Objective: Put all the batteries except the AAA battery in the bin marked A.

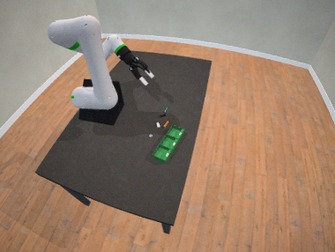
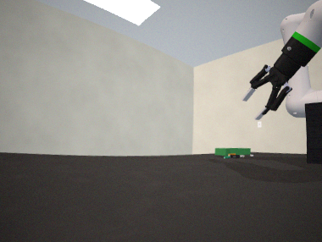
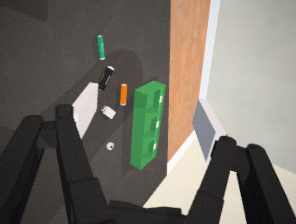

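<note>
Right now my hand is 32 cm to the left of the green bin, 26 cm short of it and 20 cm above it. From my hand the other things lie so: white battery (21 cm below, 19 cm to the right, 14 cm ahead); then green battery (21 cm below, 14 cm ahead, 4 cm to the right); then black battery (21 cm below, 14 cm ahead, 11 cm to the right).
</note>
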